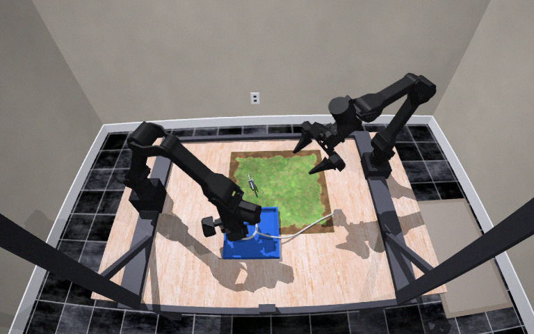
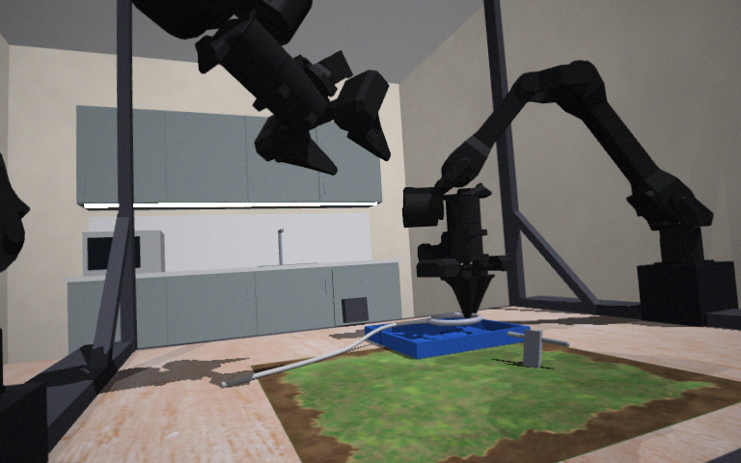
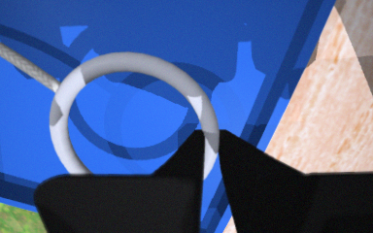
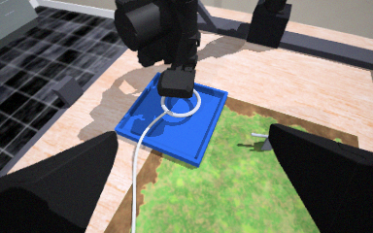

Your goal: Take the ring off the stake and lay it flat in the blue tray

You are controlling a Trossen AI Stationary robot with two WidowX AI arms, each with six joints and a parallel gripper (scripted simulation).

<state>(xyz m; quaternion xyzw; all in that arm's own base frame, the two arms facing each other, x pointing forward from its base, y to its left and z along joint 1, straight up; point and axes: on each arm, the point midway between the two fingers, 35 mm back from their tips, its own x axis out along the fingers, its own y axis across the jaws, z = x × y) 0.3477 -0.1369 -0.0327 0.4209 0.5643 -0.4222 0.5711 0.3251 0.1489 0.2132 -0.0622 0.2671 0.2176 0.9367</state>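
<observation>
Now: left hand 4 cm to the left of the pale grey ring, 3 cm above it and 1 cm short of it. The rest, counted from my left hand: green mat: 19 cm to the right, 17 cm ahead, 8 cm below; grey stake: 20 cm ahead, 9 cm to the right, 4 cm below; blue tray: 6 cm to the right, 5 cm below.
</observation>
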